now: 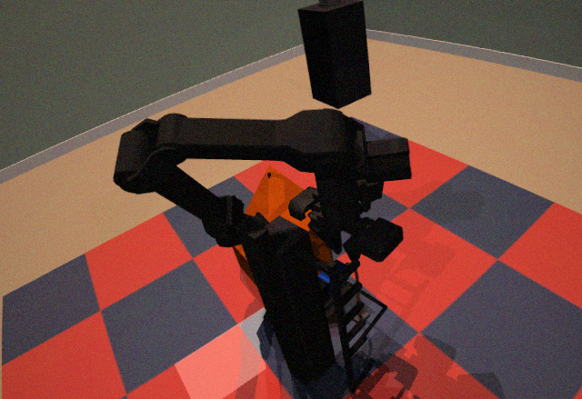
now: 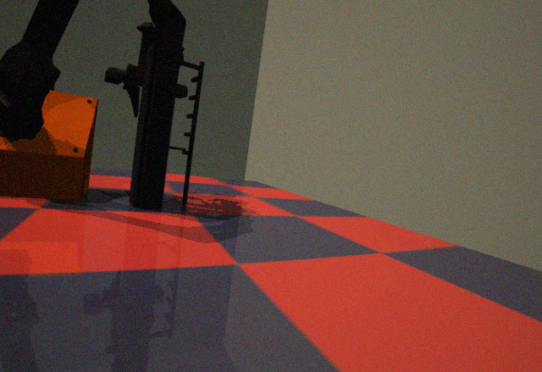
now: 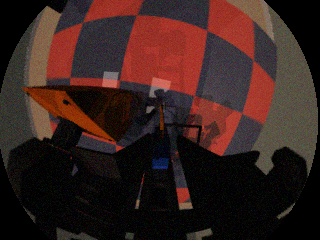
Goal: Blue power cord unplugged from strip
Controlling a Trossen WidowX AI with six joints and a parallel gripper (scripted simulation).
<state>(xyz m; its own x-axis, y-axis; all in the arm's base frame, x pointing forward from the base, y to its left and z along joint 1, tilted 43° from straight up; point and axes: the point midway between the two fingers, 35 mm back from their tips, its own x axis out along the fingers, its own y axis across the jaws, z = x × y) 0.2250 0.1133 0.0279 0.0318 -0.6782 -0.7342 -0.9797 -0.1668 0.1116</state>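
Right now the blue plug is 50 mm to the right of my gripper tip, 10 mm below it and 10 mm ahead of it.
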